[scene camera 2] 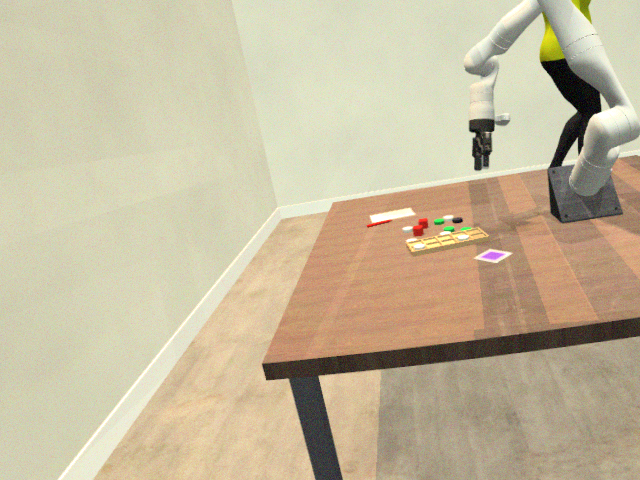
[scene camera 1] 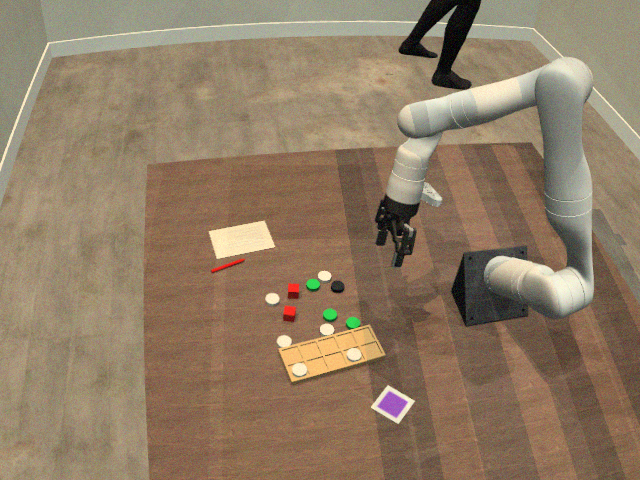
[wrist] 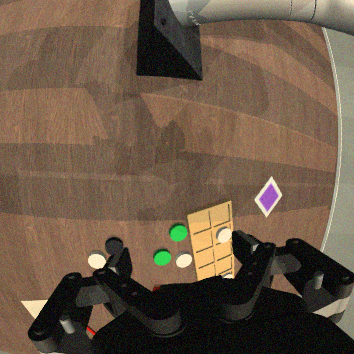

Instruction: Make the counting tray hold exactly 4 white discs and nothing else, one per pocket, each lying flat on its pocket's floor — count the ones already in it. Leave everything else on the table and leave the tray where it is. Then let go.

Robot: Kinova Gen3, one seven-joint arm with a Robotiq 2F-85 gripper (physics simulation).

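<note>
The wooden counting tray (scene camera 1: 310, 350) (scene camera 2: 445, 248) (wrist: 202, 240) has two rows of pockets. In scene camera 1, one white disc (scene camera 1: 299, 369) (scene camera 2: 418, 246) lies in the near row's left end pocket, another white disc (scene camera 1: 353, 354) (scene camera 2: 462, 237) (wrist: 224, 235) in that row's fourth pocket from the left. Outside are a white disc (scene camera 1: 326, 329) (wrist: 183, 260) and a white disc (scene camera 1: 283, 341) close to the tray's far edge, a white disc (scene camera 1: 272, 299) (scene camera 2: 407, 228) further left, and a white disc (scene camera 1: 324, 275) (wrist: 96, 260) at the back. My gripper (scene camera 1: 388, 249) (scene camera 2: 481, 166) (wrist: 181, 250) is open and empty, high above the table.
Green discs (scene camera 1: 312, 284) (scene camera 1: 329, 314) (scene camera 1: 353, 322), a black disc (scene camera 1: 337, 286) (wrist: 114, 245) and red cubes (scene camera 1: 293, 290) (scene camera 1: 289, 313) lie behind the tray. A purple-centred card (scene camera 1: 392, 404) (scene camera 2: 493, 255) (wrist: 268, 196) lies front right. A paper sheet (scene camera 1: 241, 239) and red stick (scene camera 1: 227, 265) lie back left.
</note>
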